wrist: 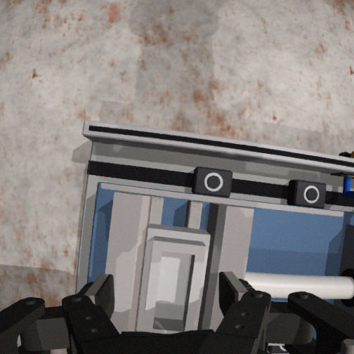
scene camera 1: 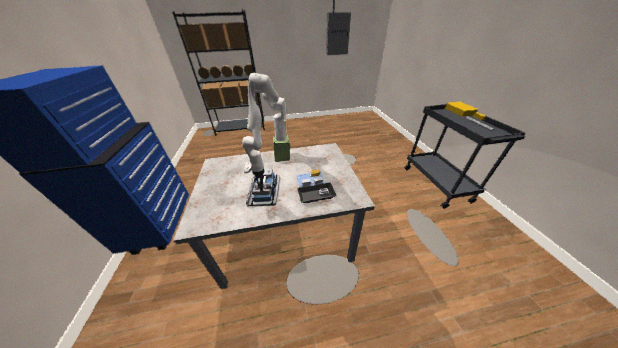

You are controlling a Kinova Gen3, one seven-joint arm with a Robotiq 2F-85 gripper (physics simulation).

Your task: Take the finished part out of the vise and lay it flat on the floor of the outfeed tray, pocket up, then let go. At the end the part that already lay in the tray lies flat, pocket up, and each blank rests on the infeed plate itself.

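Places are measured from the arm's base along level axes (x up, y ahead, z left), in centimetres.
Pixels of known places: gripper, fingertip midpoint: (scene camera 1: 262, 187); arm's base, link origin: (scene camera 1: 281, 139).
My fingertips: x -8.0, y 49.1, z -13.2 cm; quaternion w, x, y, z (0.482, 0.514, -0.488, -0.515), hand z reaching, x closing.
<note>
Ahead of a thing's pixels: the offset from my fingertips to its top centre.
The finished part (wrist: 172, 275), light grey with its rectangular pocket up, sits between the pale jaws of the blue vise {dx +0.3, dy -7.4, dz -0.1 cm} (wrist: 295, 230) (scene camera 1: 261, 198). A dark band shows between the part and the right jaw. My gripper (wrist: 166, 289) (scene camera 1: 259, 183) is open and empty, its fingertips to the left and right of the part in the wrist view; how high they are is hard to tell. The black outfeed tray (scene camera 1: 310, 194) stands right of the vise, with a small light part {dx -4.9, dy +2.8, dz +40.4 cm} (scene camera 1: 324, 191) in it, its tilt unclear. Two pale blanks {dx -5.2, dy -8.7, dz +29.5 cm} (scene camera 1: 306, 183) {dx -5.2, dy -9.6, dz +38.3 cm} (scene camera 1: 318, 181) are at the blue infeed plate {dx -8.8, dy -13.2, dz +33.5 cm} (scene camera 1: 302, 177) behind the tray.
The vise stands in a grey frame (wrist: 150, 134) with black ringed blocks (wrist: 213, 182) (wrist: 311, 194) along its rail. A white rod (wrist: 300, 286) runs right from the right jaw. A yellow item {dx -5.2, dy -18.6, dz +37.4 cm} (scene camera 1: 315, 172) is behind the infeed plate. The arm's green base (scene camera 1: 281, 150) stands at the table's back.
</note>
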